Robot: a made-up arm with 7 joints. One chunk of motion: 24 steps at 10 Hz.
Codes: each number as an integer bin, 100 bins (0 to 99) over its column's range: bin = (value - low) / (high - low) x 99, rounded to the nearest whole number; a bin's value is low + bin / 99 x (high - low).
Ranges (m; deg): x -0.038..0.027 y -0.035..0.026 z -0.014..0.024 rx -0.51..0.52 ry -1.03..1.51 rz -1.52..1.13
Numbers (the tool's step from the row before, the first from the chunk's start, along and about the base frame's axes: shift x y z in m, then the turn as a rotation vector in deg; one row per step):
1: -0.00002 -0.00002 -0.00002 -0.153 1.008 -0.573
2: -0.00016 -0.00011 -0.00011 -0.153 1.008 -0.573
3: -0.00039 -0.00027 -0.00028 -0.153 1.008 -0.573
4: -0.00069 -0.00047 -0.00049 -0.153 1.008 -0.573
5: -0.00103 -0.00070 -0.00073 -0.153 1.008 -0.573
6: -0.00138 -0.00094 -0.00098 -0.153 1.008 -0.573
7: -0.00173 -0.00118 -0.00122 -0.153 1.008 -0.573
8: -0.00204 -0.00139 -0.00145 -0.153 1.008 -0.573
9: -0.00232 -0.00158 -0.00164 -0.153 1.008 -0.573
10: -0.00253 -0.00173 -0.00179 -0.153 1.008 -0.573
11: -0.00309 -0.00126 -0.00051 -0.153 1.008 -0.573
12: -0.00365 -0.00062 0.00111 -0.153 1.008 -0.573
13: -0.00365 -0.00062 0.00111 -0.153 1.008 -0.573
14: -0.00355 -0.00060 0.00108 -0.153 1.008 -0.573
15: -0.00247 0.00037 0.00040 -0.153 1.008 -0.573
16: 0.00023 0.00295 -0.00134 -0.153 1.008 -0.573
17: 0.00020 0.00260 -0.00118 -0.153 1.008 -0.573
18: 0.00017 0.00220 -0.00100 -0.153 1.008 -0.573
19: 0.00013 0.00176 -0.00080 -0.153 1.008 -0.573
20: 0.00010 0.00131 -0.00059 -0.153 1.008 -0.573
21: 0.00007 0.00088 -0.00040 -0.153 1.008 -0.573
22: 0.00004 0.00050 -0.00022 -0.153 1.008 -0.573
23: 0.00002 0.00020 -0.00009 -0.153 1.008 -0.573
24: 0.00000 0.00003 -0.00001 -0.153 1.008 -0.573
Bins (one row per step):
1: 58 57 36 34 79 35
2: 58 57 36 34 79 35
3: 57 56 36 34 79 35
4: 57 56 35 34 79 35
5: 56 56 35 34 79 35
6: 56 55 34 34 79 35
7: 55 55 33 34 79 35
8: 55 55 33 34 79 35
9: 54 54 32 34 79 35
10: 54 54 32 34 79 35
11: 53 55 35 34 79 35
12: 52 56 39 34 79 35
13: 52 56 39 34 79 35
14: 52 56 39 34 79 35
15: 54 57 38 34 79 35
16: 58 62 33 34 79 35
17: 58 61 33 34 79 35
18: 58 60 34 34 79 35
19: 58 60 34 34 79 35
20: 58 59 35 34 79 35
21: 58 58 35 34 79 35
22: 58 58 36 34 79 35
23: 58 57 36 34 79 35
24: 58 57 36 34 79 35

